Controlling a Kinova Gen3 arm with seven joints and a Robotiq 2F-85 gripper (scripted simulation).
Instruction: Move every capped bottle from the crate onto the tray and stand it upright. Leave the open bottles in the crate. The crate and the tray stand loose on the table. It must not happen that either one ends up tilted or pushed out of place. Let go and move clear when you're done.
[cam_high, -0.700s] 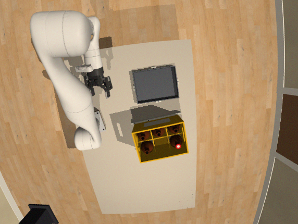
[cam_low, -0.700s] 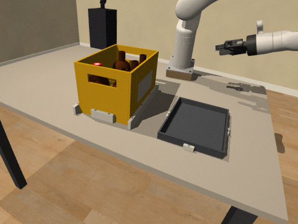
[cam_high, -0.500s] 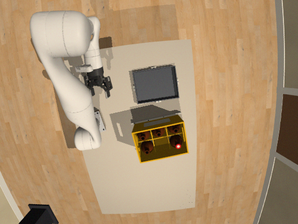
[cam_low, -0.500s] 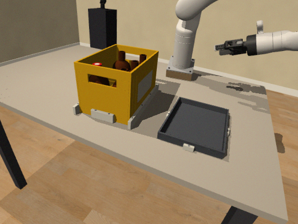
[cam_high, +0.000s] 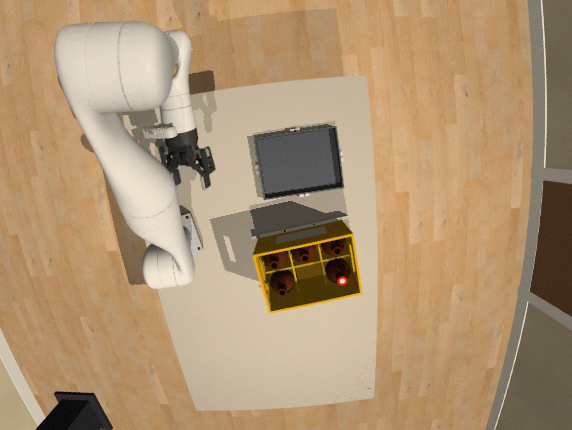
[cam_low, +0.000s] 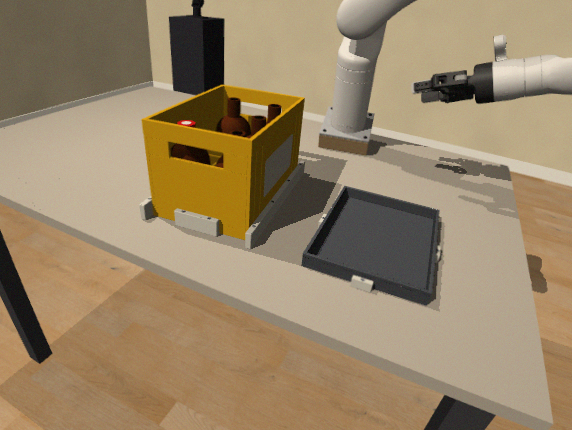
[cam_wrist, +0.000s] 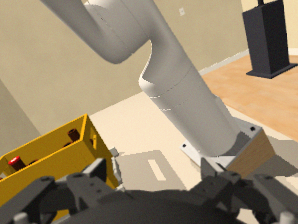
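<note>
Right now my hand is 26 cm short of the yellow crate, 29 cm to the left of it and 12 cm above it. Also, from my hand: dark grey tray: 28 cm ahead, 19 cm below.
</note>
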